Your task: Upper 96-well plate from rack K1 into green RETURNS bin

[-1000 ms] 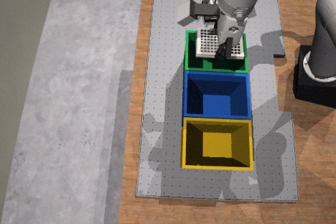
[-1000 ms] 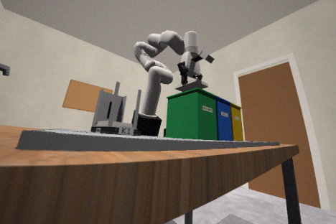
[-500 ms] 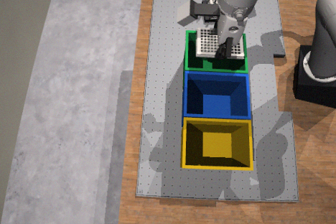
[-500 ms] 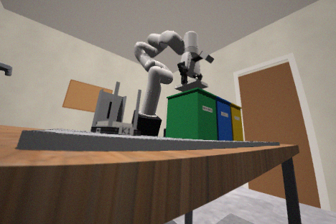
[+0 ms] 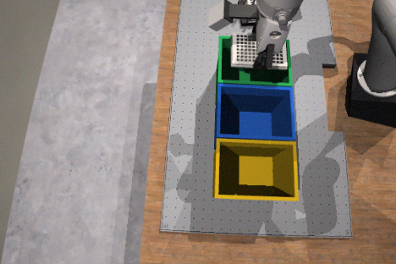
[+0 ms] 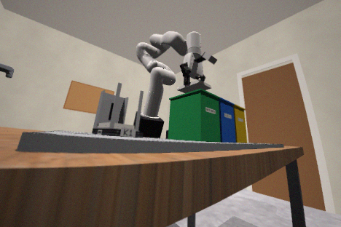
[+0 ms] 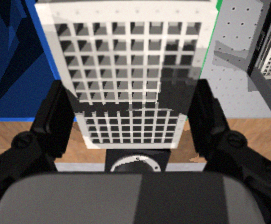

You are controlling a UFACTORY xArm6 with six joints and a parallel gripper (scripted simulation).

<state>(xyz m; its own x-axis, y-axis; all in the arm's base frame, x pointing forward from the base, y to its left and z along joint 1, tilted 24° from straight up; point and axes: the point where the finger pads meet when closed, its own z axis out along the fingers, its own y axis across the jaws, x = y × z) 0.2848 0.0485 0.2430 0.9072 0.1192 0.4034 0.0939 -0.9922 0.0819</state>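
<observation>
Right now the green bin is 15 cm below my hand. Round my hand: blue bin 15 cm below, 13 cm to the left, 1 cm behind; yellow bin 26 cm to the left, 15 cm below, 3 cm behind.
</observation>
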